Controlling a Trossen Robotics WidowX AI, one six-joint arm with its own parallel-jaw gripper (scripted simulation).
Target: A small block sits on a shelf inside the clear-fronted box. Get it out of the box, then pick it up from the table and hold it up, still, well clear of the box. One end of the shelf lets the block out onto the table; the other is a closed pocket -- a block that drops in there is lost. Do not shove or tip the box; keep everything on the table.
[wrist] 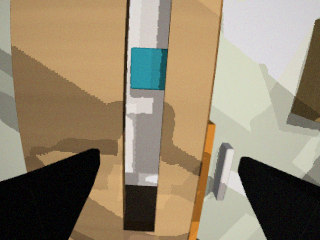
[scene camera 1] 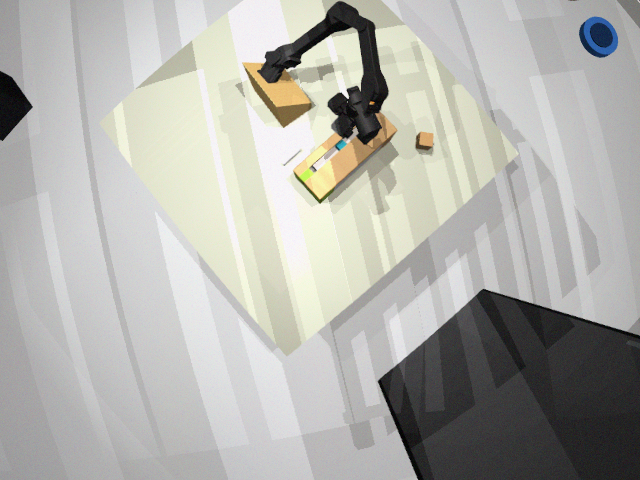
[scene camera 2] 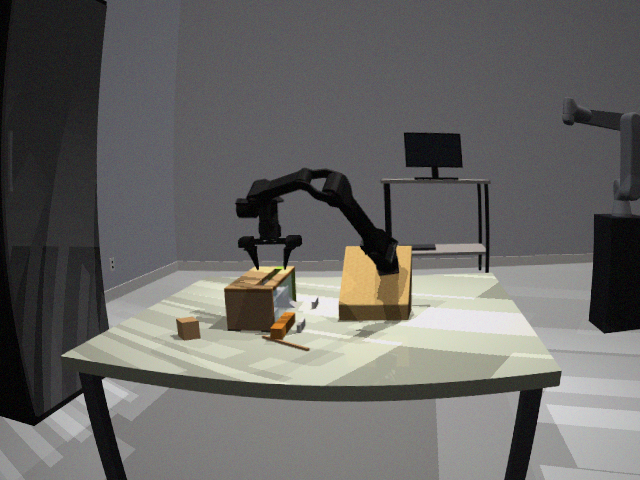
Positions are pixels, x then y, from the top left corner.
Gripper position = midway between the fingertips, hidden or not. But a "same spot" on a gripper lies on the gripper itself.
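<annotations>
You can see my gripper in scene camera 1 (349, 127), and it's there in the wrist view and in scene camera 2 as well. There's one spot on my gripper that both of those have: (wrist: 53, 195) is the same spot as (scene camera 2: 257, 256).
</annotations>
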